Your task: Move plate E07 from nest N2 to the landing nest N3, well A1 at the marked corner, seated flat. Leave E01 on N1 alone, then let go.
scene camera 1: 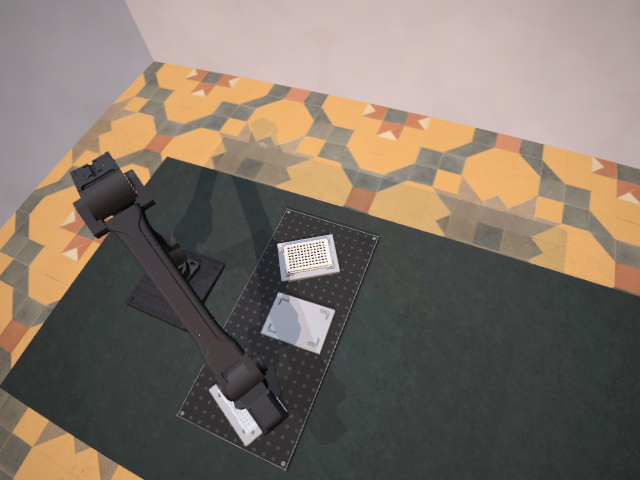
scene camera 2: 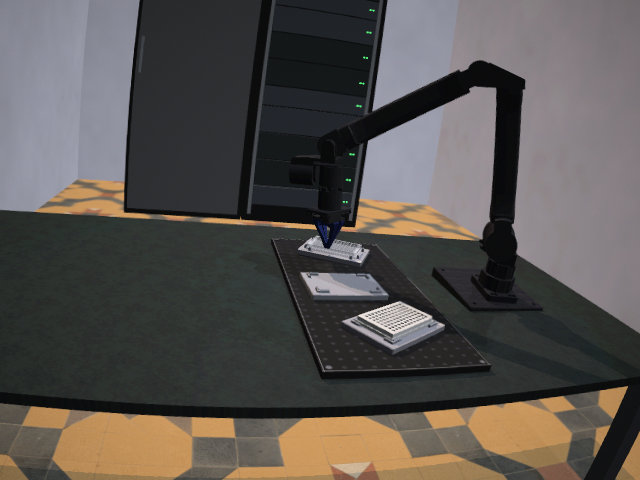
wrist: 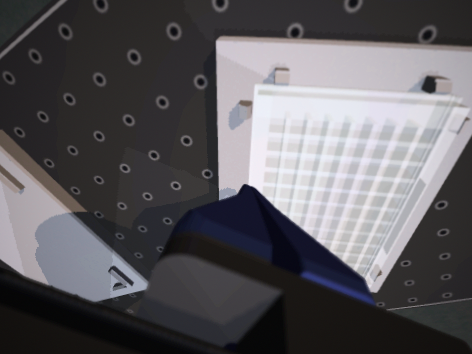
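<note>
A clear gridded plate (scene camera 1: 244,419) (scene camera 2: 351,246) (wrist: 330,150) lies on the white nest (scene camera 1: 249,440) (wrist: 235,60) at the far end from scene camera 2, among its corner posts. Its left edge stands a little off the left post; I cannot tell whether it is fully flat, nor which corner is A1. My gripper (scene camera 2: 327,247) (wrist: 244,195) is shut and empty, tips pointing down at the plate's edge; contact is unclear. A cream plate (scene camera 1: 308,255) (scene camera 2: 395,317) sits on the nest (scene camera 2: 393,348) at the opposite end. The middle nest (scene camera 1: 310,322) (scene camera 2: 343,286) (wrist: 75,255) holds no plate. No labels are readable.
The three nests stand in a row on a black perforated board (scene camera 1: 276,449) (scene camera 2: 323,356) (wrist: 115,100). The arm's base (scene camera 1: 155,304) (scene camera 2: 454,291) stands beside it on the dark table (scene camera 1: 439,361) (scene camera 2: 155,320). A server rack (scene camera 2: 254,129) stands behind the table.
</note>
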